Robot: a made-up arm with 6 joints.
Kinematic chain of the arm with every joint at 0, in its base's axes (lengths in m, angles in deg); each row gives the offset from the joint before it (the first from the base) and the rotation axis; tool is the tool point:
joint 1: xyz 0 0 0.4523 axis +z
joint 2: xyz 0.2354 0 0 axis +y
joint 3: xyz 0 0 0.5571 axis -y
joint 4: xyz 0 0 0.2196 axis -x
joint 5: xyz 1.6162 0 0 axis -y
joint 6: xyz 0.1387 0 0 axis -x
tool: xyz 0 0 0
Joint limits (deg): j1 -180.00..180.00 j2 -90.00..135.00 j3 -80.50..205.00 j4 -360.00..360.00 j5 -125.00..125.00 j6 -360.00..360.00
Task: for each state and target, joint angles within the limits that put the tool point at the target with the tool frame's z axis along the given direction. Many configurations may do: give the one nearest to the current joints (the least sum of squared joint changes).
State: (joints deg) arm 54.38 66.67 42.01 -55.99 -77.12 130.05
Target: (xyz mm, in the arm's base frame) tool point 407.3 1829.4 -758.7 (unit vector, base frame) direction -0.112 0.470 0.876
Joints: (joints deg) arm 73.33 87.37 31.83 -76.95 -84.58 119.18
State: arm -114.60 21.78 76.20 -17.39 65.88 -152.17
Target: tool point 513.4 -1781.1 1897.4 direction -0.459 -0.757 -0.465
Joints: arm -72.26 15.86 36.95 -27.93 55.75 -116.97
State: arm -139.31 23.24 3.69 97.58 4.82 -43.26
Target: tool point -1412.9 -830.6 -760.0 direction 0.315 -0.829 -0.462
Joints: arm -147.20 59.98 -6.46 112.28 -31.58 -18.32
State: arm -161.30 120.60 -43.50 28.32 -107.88 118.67
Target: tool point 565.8 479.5 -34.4 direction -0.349 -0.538 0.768
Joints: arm -149.99 87.73 -80.36 74.89 -99.19 136.58
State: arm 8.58 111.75 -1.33 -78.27 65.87 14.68
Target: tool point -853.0 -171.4 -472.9 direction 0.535 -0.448 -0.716
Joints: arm 8.69 113.24 -50.79 -71.16 17.98 37.06
